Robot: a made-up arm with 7 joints.
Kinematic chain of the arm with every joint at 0, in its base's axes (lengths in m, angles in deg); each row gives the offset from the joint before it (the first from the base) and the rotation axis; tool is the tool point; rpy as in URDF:
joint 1: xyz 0 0 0.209 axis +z
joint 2: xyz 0 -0.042 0.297 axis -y
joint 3: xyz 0 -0.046 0.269 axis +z
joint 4: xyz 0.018 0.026 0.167 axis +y
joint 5: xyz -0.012 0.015 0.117 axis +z
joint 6: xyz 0 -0.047 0.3 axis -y
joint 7: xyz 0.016 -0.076 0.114 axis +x
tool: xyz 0 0 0 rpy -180 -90 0
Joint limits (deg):
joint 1: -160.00..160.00
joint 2: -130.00..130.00
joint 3: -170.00..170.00
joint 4: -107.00..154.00
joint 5: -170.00..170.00
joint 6: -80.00..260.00
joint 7: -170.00..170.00
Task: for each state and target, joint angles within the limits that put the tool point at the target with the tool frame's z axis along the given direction. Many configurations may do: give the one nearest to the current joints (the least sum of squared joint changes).
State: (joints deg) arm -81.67 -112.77 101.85 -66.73 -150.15 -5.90 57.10
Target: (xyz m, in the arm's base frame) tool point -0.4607 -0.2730 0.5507 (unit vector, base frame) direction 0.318 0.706 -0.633
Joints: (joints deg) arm -78.11 -112.07 82.99 -107.00 -122.74 -25.43 57.10
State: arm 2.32 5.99 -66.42 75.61 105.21 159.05 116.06
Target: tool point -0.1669 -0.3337 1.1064 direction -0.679 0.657 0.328
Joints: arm -21.77 -5.64 -104.51 42.25 75.39 174.45 116.06
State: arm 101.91 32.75 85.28 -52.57 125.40 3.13 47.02
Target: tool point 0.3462 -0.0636 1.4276 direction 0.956 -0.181 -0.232
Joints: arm 124.31 10.92 102.54 -27.46 120.49 8.68 47.02
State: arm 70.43 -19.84 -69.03 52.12 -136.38 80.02 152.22
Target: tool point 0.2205 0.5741 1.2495 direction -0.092 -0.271 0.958
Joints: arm 92.77 -18.02 -56.64 36.31 -153.50 25.91 152.22
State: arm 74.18 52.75 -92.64 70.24 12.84 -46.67 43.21
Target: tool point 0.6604 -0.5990 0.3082 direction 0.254 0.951 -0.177
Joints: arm 105.13 87.20 -110.66 52.34 2.75 -7.00 43.21
